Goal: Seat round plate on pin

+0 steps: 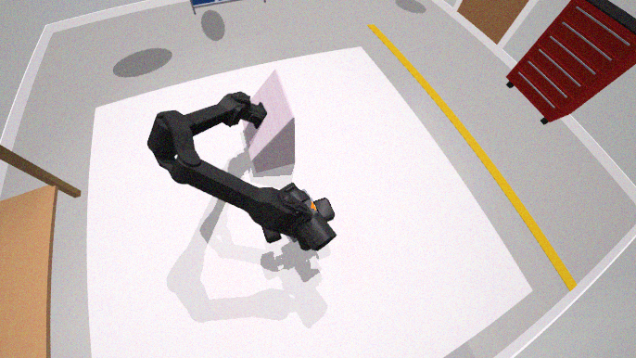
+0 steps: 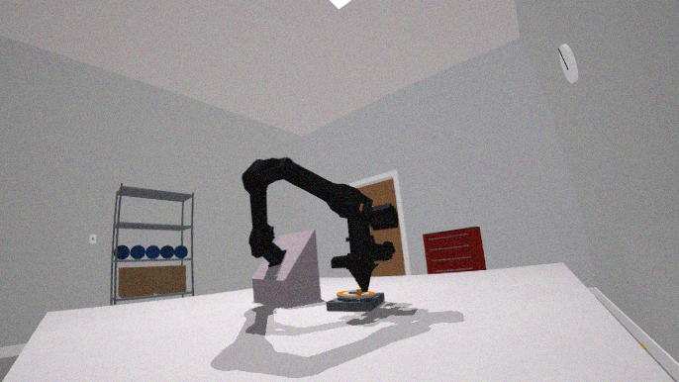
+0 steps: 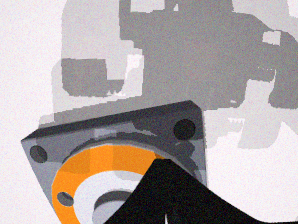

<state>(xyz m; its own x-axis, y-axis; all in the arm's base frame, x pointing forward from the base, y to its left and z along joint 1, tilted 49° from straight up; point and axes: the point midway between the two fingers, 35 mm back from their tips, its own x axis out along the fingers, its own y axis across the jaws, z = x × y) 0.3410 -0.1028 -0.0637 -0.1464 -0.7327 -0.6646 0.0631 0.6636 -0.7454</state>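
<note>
Now: gripper tip 5 cm past the grey square base, 2 cm to the right of it and 2 cm above it.
</note>
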